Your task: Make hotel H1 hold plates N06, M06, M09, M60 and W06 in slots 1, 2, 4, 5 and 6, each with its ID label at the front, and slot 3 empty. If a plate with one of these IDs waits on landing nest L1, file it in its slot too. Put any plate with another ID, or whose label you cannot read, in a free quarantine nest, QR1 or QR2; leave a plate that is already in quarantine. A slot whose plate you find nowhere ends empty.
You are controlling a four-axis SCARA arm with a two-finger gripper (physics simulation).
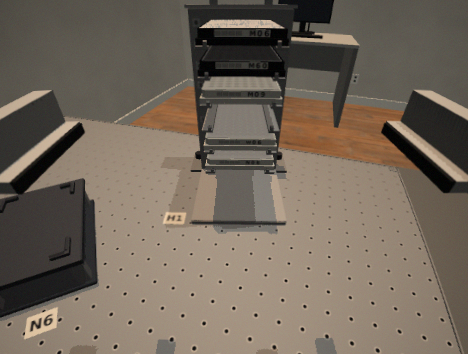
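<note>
Hotel H1 (193, 65) stands upright at the upper middle. From the top it holds a black-framed plate labelled M06 (241, 34), a black plate M60 (241, 54), and a pale plate M09 (240, 85). Below them is an empty level with bare rails, then a clear-grey plate W06 (240, 131). The lowest is a pale plate (239, 156) whose small, blurred label seems to read N06. All labels face the front. My gripper (233, 108) is open and empty, its fingers wide apart at the left and right edges. L1, QR1 and QR2 do not show.
A black nest (40, 235) with corner brackets and no plate on its visible part stands at the left, by the tag N6 (41, 323). The H1 tag (174, 218) lies beside the hotel's base. A desk (320, 57) with a monitor (312, 11) stands behind.
</note>
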